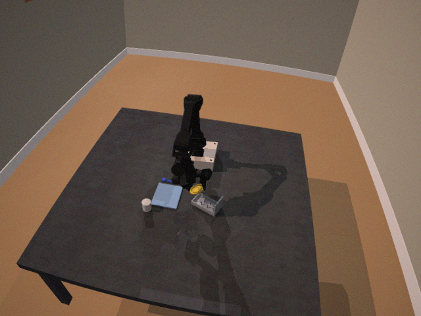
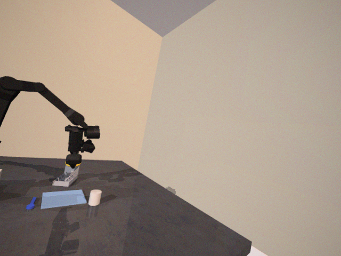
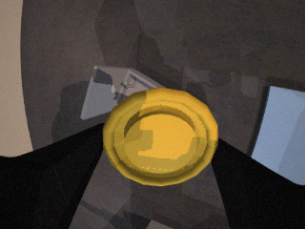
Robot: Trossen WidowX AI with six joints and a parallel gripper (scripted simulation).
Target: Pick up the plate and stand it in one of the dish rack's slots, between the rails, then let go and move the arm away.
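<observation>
The grey dish rack lies 90 mm below my gripper tip, 50 mm to the left of it and 10 mm behind it. The rest, counted from my gripper tip: blue object 180 mm to the right, 140 mm behind, 110 mm below; yellow plate 10 mm above; light blue mat 160 mm to the right, 110 mm below, 40 mm behind.
</observation>
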